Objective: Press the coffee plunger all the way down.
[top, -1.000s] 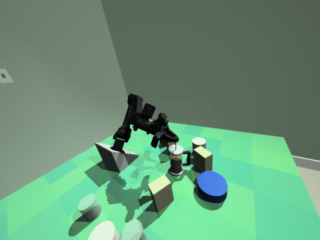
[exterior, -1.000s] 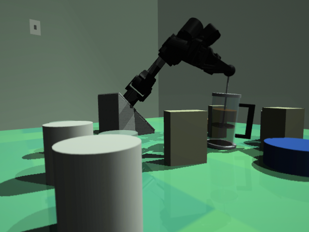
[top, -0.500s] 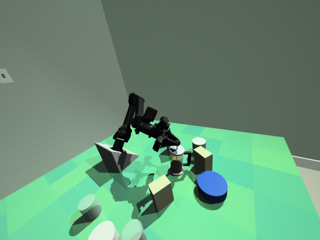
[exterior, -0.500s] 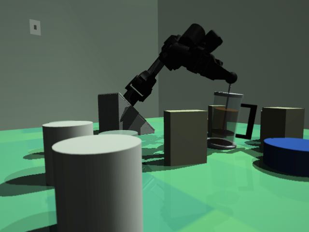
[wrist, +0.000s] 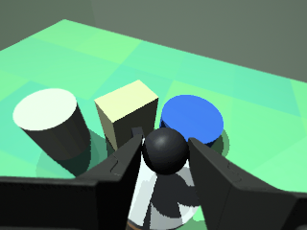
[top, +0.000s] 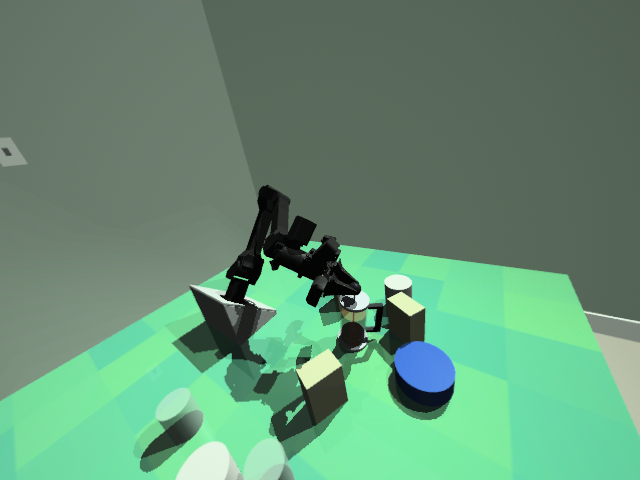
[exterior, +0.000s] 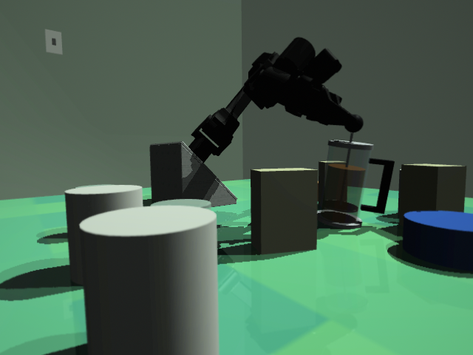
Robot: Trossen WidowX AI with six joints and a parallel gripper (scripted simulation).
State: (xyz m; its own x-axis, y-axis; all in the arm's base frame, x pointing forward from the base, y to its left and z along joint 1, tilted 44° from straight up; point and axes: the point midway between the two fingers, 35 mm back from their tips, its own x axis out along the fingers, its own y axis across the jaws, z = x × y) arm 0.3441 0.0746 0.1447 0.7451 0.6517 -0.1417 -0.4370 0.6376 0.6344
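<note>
My gripper tip is 10 mm past the glass coffee press, 10 mm to the right of it and 90 mm above it. Round my gripper tip: blue disc: 160 mm ahead, 10 mm to the right, 160 mm below.
</note>
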